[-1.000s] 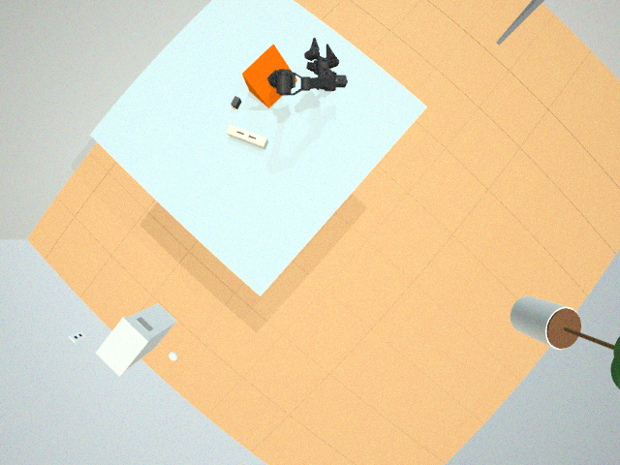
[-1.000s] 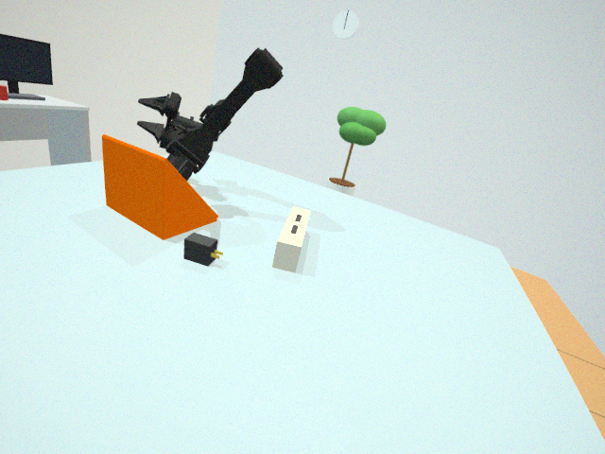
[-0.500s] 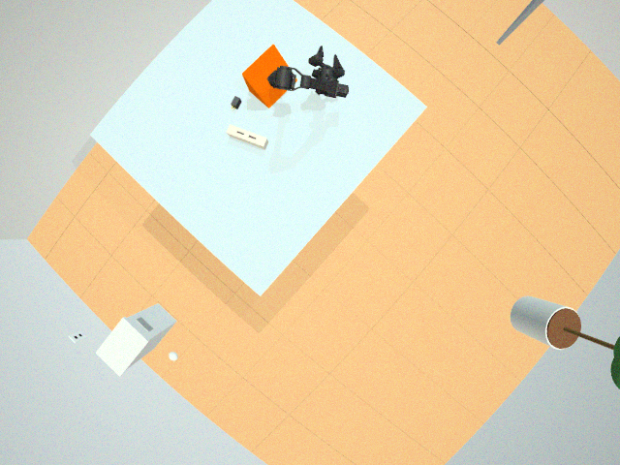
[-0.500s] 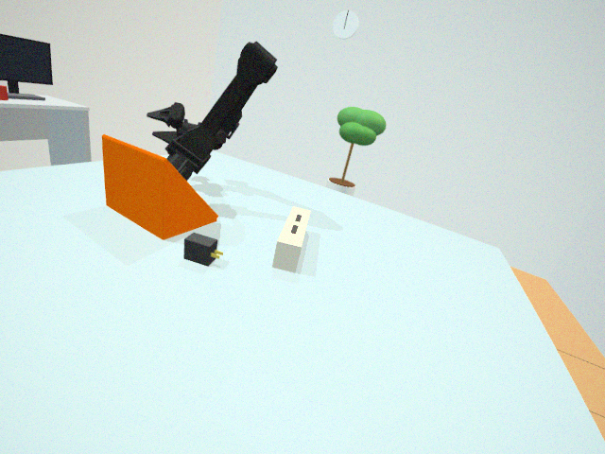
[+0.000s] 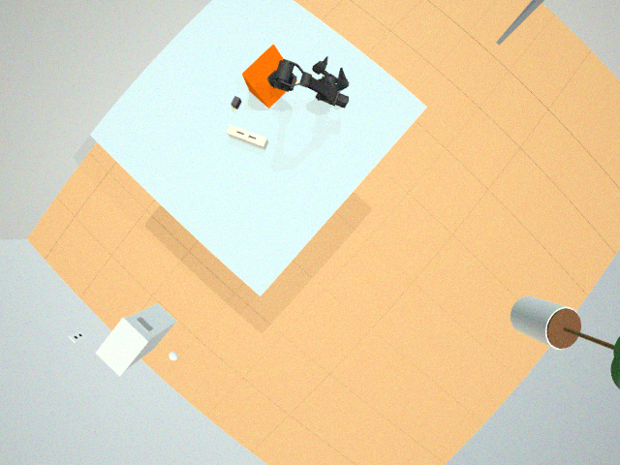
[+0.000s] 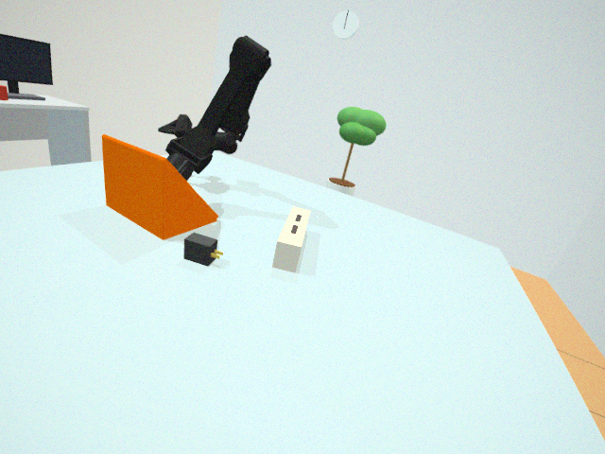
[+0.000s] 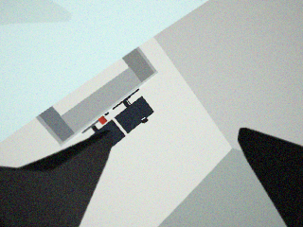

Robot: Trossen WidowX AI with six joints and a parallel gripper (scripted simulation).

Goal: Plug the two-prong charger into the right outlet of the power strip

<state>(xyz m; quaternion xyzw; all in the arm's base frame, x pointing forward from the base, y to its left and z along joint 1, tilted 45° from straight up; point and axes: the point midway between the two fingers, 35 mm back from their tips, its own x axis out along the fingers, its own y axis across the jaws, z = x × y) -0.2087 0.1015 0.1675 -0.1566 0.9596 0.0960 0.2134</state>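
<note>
My gripper tip is 460 mm short of the black two-prong charger, 260 mm to the left of it and 100 mm above it.
</note>
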